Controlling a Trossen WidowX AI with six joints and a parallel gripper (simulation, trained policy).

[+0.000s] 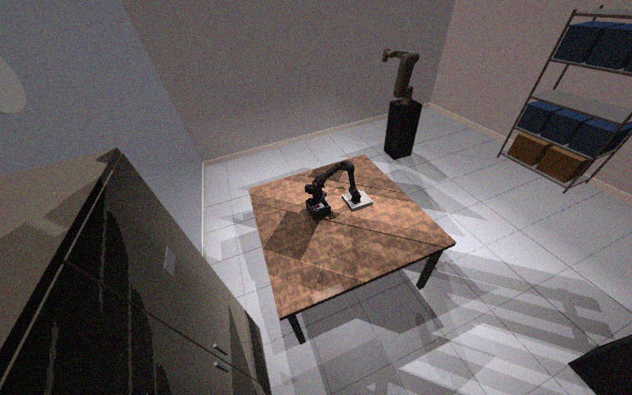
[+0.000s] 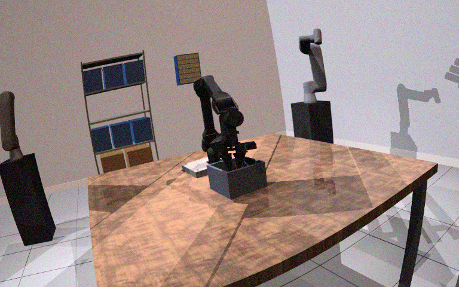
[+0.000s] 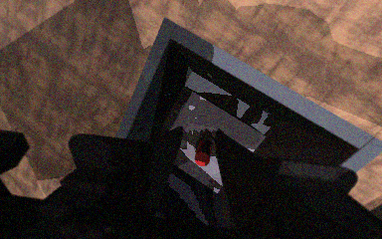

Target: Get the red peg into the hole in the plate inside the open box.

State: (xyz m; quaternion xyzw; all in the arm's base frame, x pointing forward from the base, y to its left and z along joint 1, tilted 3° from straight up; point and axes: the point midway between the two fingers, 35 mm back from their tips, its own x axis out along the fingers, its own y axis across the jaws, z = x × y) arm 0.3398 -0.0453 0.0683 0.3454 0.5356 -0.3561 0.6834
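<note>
The red peg is 2 cm behind my gripper tip, 1 cm to the left of it and 2 cm below it. The rest, counted from my gripper tip: blue-grey box 2 cm behind, 1 cm to the left, 5 cm below; white plate 2 cm behind, 1 cm to the left, 3 cm below.
</note>
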